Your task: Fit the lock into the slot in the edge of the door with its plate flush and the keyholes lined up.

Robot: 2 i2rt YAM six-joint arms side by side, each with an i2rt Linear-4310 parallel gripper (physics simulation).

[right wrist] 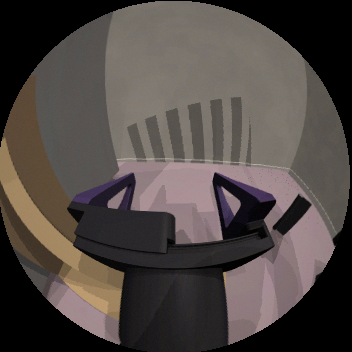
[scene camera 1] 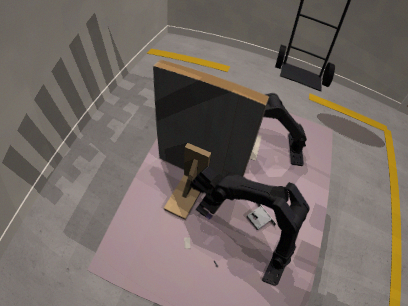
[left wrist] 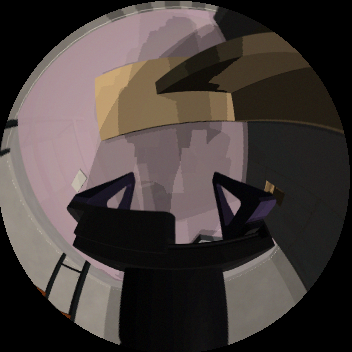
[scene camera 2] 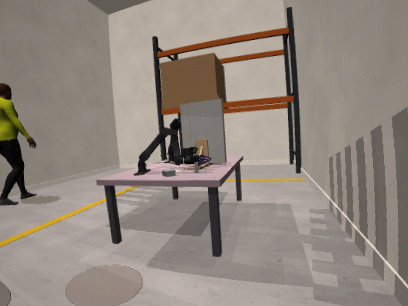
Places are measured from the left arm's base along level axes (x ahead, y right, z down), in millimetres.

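Pixels of known places: left gripper, fingertip midpoint: (scene camera 1: 208, 205) (left wrist: 173, 175); right gripper, fingertip midpoint: (right wrist: 173, 176) (scene camera 2: 210, 159); left arm's base at its link origin: (scene camera 1: 278, 263); right arm's base at its link origin: (scene camera 1: 295, 149) (scene camera 2: 142, 172).
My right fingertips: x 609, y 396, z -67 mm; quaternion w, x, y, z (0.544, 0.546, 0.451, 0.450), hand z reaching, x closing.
Observation:
For each thing: its top centre in the pictures, then the offset to it from my right fingertips. Level surfaces: height alone.
- door at its top centre: (scene camera 1: 208, 78) (scene camera 2: 200, 101) dx -119, dy -158, dz -475 mm
- pale grey lock at its top centre: (left wrist: 206, 252) (scene camera 1: 260, 216) dx -448, dy -239, dz +41 mm
- white piece at its top centre: (left wrist: 77, 181) (scene camera 1: 187, 243) dx -231, dy -476, dz +65 mm
- small dark piece at its top centre: (scene camera 1: 216, 263) dx -372, dy -505, dz +57 mm
- table at its surface level: dz +67 mm
- grey block at its top centre: (scene camera 2: 168, 170) dx -195, dy +285, dz +31 mm
- upright cylinder at its top centre: (right wrist: 305, 198) (scene camera 2: 196, 162) dx -30, dy +185, dz -9 mm
The door (scene camera 1: 200, 115) (scene camera 2: 212, 130) (left wrist: 300, 155) (right wrist: 72, 100) stands upright on the table; its slot cannot be made out. A tan opening (left wrist: 272, 192) shows in its dark face in the left wrist view. The pale grey lock (scene camera 1: 259, 218) lies flat on the table, right of my left gripper in scene camera 1, and is mostly hidden in the left wrist view. My left gripper (scene camera 1: 206, 215) (left wrist: 173, 175) is open and empty, pointing down beside the wooden stand (scene camera 1: 175, 206) (left wrist: 122, 107). My right gripper (scene camera 2: 206, 160) (right wrist: 173, 176) is open and empty, low beyond the door.
A white piece (scene camera 1: 187, 243) (left wrist: 79, 180) and a small dark piece (scene camera 1: 216, 263) lie on the table (scene camera 1: 135, 255). In scene camera 2, a grey block (scene camera 2: 168, 173) and an upright cylinder (scene camera 2: 196, 167) stand near the table's front edge. A wooden stand (right wrist: 22, 190) is left in the right wrist view.

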